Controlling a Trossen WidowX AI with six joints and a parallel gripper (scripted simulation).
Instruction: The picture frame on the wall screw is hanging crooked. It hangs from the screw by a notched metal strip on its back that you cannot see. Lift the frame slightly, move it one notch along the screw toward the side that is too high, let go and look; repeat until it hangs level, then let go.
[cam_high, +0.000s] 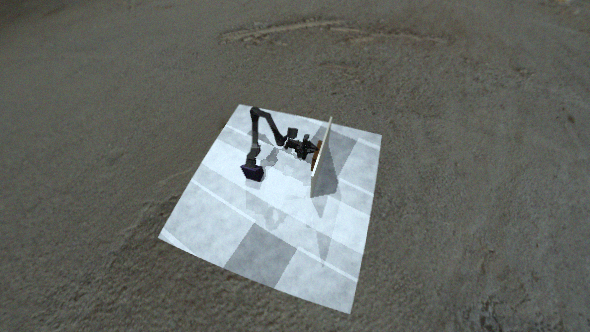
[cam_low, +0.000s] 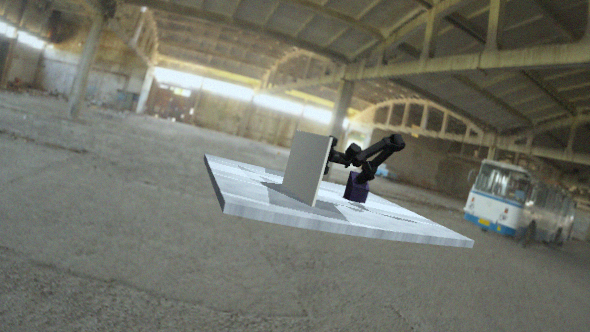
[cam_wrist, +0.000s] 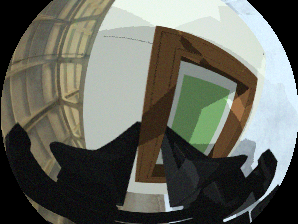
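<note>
My gripper tip is 5 cm above the picture frame and 1 cm to the left of it. Round my gripper tip: wall panel (7 cm below, 2 cm ahead).
</note>
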